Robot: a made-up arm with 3 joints. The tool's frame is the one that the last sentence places.
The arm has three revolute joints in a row. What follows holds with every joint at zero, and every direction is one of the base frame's. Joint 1 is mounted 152.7 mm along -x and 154.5 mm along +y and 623.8 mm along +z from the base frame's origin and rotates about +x. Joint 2 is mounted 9.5 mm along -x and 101.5 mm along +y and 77.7 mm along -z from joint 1 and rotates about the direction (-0.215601, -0.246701, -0.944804). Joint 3 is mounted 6 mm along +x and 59.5 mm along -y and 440.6 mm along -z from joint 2 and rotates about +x. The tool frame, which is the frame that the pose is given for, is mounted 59.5 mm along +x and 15.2 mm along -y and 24.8 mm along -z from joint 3; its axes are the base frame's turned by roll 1.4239, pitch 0.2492 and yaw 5.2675 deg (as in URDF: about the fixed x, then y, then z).
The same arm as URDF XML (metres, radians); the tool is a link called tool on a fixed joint. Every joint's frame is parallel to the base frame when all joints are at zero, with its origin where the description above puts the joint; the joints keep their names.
<robot name="arm">
  <joint name="tool_fixed" type="fixed">
    <parent link="link3"/>
    <child link="tool"/>
    <origin xyz="0.0595 -0.0152 -0.0248" rpy="0.0249 0.0043 0.0919"/>
  </joint>
  <joint name="joint 3" type="continuous">
    <parent link="link2"/>
    <child link="link3"/>
    <origin xyz="0.006 -0.0595 -0.4406" rpy="0 0 0"/>
    <axis xyz="1 0 0"/>
  </joint>
  <joint name="joint 2" type="continuous">
    <parent link="link1"/>
    <child link="link2"/>
    <origin xyz="-0.0095 0.1015 -0.0777" rpy="0 0 0"/>
    <axis xyz="-0.215601 -0.246701 -0.944804"/>
  </joint>
  <joint name="joint 1" type="continuous">
    <parent link="base_link"/>
    <child link="link1"/>
    <origin xyz="-0.1527 0.1545 0.6238" rpy="0 0 0"/>
    <axis xyz="1 0 0"/>
  </joint>
  <link name="base_link"/>
  <link name="link1"/>
  <link name="link2"/>
  <link name="link3"/>
  <link name="tool"/>
</robot>

